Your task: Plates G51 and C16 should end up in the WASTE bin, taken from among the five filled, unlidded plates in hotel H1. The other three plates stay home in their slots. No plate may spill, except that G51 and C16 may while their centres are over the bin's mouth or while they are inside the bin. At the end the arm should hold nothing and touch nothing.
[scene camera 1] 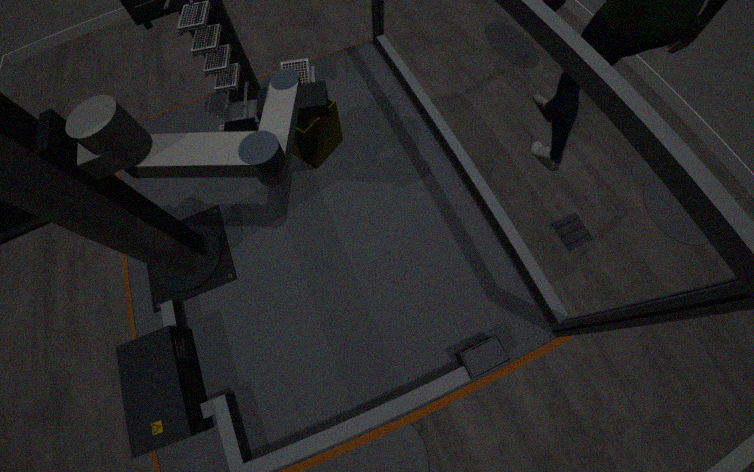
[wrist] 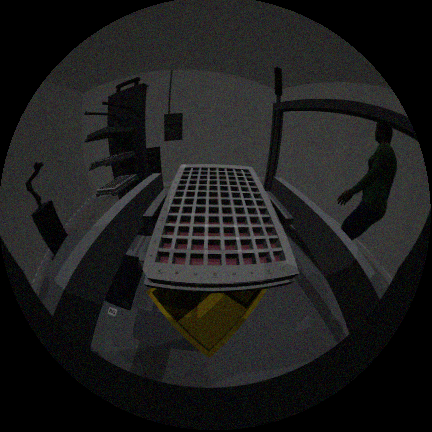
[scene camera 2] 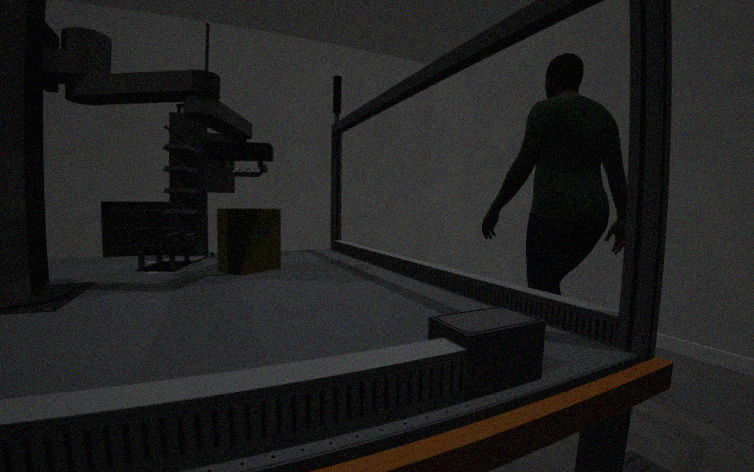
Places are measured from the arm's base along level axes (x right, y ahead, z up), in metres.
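Pixels of known places: gripper, fingertip midpoint: (wrist: 218, 182) (scene camera 2: 249, 169); arm's base at its link origin: (scene camera 1: 189, 257) (scene camera 2: 5, 304).
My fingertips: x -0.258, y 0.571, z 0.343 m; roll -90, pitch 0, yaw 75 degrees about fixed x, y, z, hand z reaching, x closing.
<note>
Ahead of a thing's pixels: the offset from my fingertips to its top centre.
My gripper (scene camera 1: 303, 73) (scene camera 2: 248, 166) (wrist: 218, 182) is shut on plate G51 @[dy -0.005, dx +0.018, dz +0.009 m] (scene camera 1: 293, 69) (scene camera 2: 246, 170) (wrist: 215, 217), an unlidded white grid plate with reddish contents in its wells. It is held high and looks about level; its lettering cannot be read. The yellow WASTE bin @[dy -0.003, dx +0.026, dz -0.130 m] (scene camera 1: 328, 139) (scene camera 2: 248, 242) (wrist: 209, 327) stands lower down, partly under the plate in the wrist view; whether the plate's centre is over the mouth is unclear. Hotel H1 (scene camera 1: 236, 47) (scene camera 2: 197, 228) (wrist: 127, 120) is the dark column behind, with several plates @[dy -0.223, dx -0.280, dz +0.021 m] (scene camera 1: 205, 37) in its slots. C16 cannot be told apart.
A low dark box @[dy -0.269, dx -0.113, dz -0.260 m] (wrist: 122, 285) stands left of the bin in the wrist view. Glass-fence rails (scene camera 1: 461, 161) (scene camera 2: 472, 289) run along the right side. A person (scene camera 2: 573, 166) (wrist: 377, 185) stands beyond them. A small box @[dy +0.179, dx +0.925, dz -0.255 m] (scene camera 1: 484, 356) (scene camera 2: 489, 345) sits at the front corner.
</note>
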